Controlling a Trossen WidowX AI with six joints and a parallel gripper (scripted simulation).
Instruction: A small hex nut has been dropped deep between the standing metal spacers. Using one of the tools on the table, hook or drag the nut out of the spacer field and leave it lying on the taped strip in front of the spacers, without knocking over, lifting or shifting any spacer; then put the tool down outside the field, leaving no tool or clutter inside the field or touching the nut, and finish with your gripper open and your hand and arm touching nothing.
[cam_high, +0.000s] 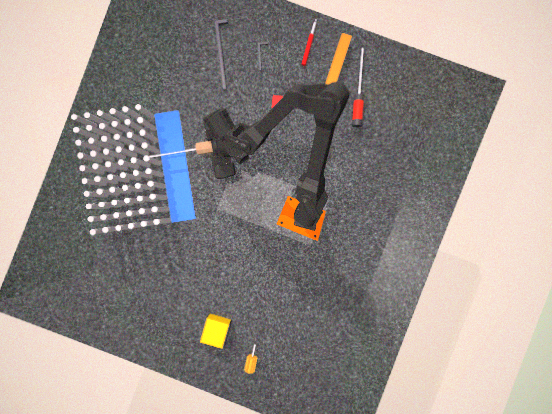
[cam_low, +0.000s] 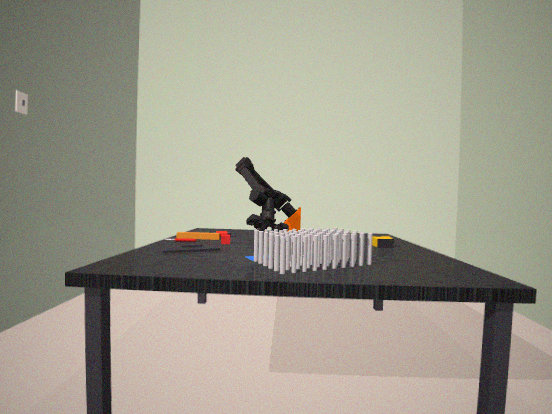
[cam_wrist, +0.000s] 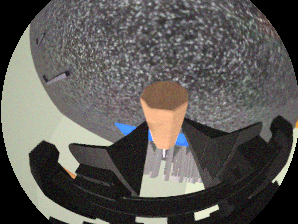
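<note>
The blue taped strip lies 110 mm ahead of my gripper tip, 90 mm to the left of it and 40 mm below it. Round my gripper tip: red cube 190 mm to the right, 170 mm behind, 20 mm below; short hex key 350 mm to the right, 70 mm behind, 30 mm below; orange bar 350 mm to the right, 320 mm behind, 20 mm below.
</note>
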